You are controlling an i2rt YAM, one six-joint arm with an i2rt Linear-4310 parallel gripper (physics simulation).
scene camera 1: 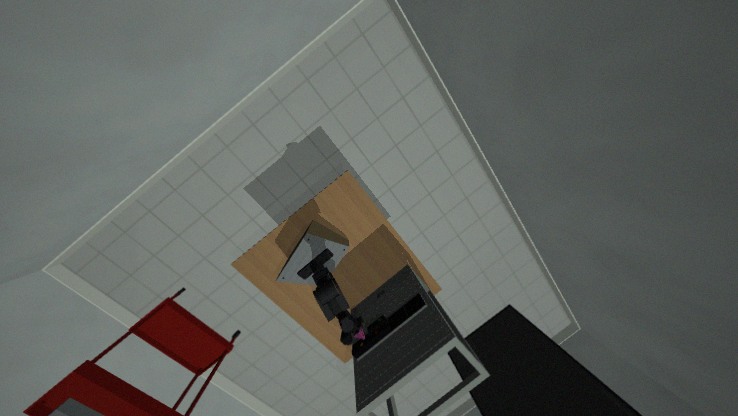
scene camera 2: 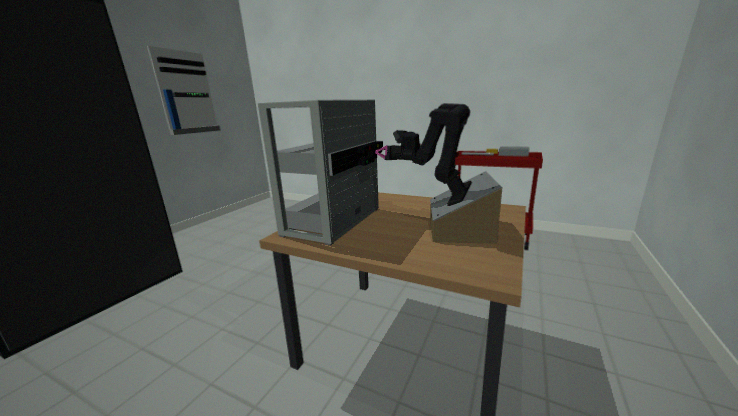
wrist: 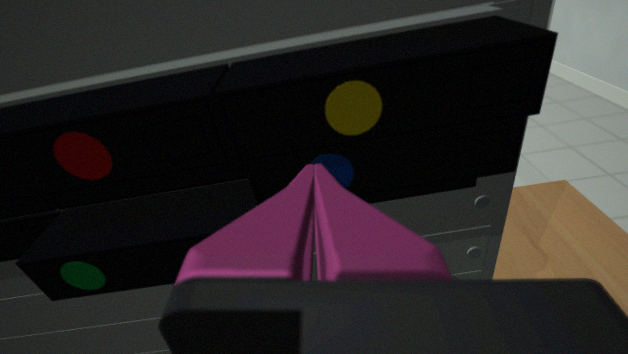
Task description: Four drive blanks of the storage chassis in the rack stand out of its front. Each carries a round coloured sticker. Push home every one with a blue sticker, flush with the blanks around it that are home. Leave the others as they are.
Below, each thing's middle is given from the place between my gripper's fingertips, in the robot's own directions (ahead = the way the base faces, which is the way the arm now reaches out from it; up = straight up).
I see the grey rack [scene camera 2: 344,131] 150 mm ahead of my hand, 160 mm to the left of it and 50 mm below it.
